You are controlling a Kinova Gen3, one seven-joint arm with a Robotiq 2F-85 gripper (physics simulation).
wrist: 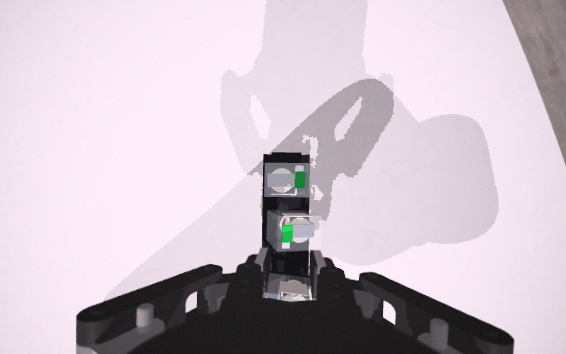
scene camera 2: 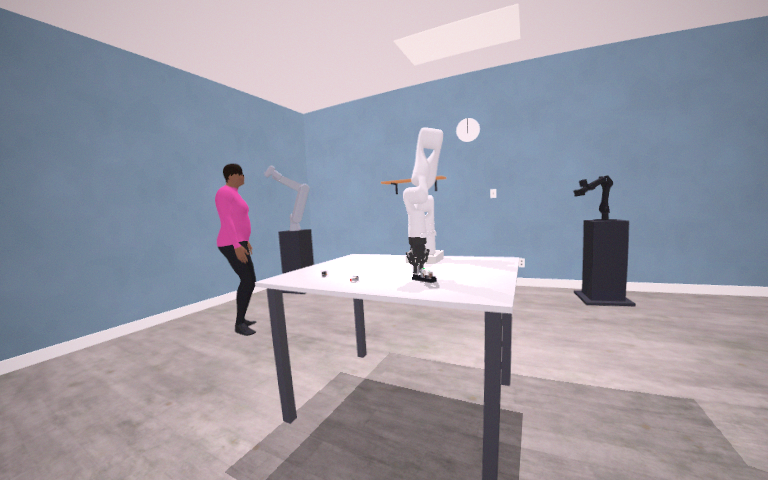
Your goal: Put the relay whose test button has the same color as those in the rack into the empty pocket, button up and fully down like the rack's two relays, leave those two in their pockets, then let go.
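Frame: origin at the arm's base, x ahead, y left, z up, level; metres.
Where they show: gripper, fingertip midpoint: (wrist: 289, 262) (scene camera 2: 418, 273).
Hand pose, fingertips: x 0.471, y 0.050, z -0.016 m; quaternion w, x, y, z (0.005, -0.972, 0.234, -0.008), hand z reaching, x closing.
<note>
Things, the pixels of their top centre, and the offset from my fingertips. "spot": a spot on its surface instead. Level surfaces: height alone.
- black rack, surface spot: (wrist: 286, 158) spot: dx +0.029, dy +0.067, dz -0.004 m
- far relay, middle of its top: (wrist: 286, 179) dx +0.022, dy +0.052, dz +0.021 m
- middle relay, middle of its top: (wrist: 290, 234) dx +0.011, dy +0.023, dz +0.027 m
- clear-cased relay, middle of its top: (wrist: 287, 318) dx -0.008, dy -0.014, dz +0.040 m
- dark pocket, surface spot: (wrist: 289, 261) spot: dx -0.003, dy -0.006, dz -0.024 m
- white table, its level: dz -0.027 m
- red part, middle of its top: (scene camera 2: 354, 276) dx +0.057, dy -0.276, dz -0.006 m
The black rack (scene camera 2: 424, 279) (wrist: 286, 158) stands on the table. In the wrist view it holds a far relay (wrist: 280, 181) with a green button and a middle relay (wrist: 299, 231) with a green button on its other side. The middle relay's top overhangs the rack's right edge and looks tilted. My gripper (scene camera 2: 417, 273) (wrist: 289, 262) points down at the rack's near end, shut on a clear-cased relay (wrist: 290, 289). Its button colour is hidden, and I cannot tell its height over the rack. A dark pocket (wrist: 289, 261) shows between it and the middle relay.
Two loose relays lie on the white table (scene camera 2: 385, 289) to the left in the scene view: a dark one (scene camera 2: 323, 273) and one with a red part (scene camera 2: 354, 278). A person (scene camera 2: 232, 217) stands beyond the table's left side. The table's edge shows at the wrist view's upper right.
</note>
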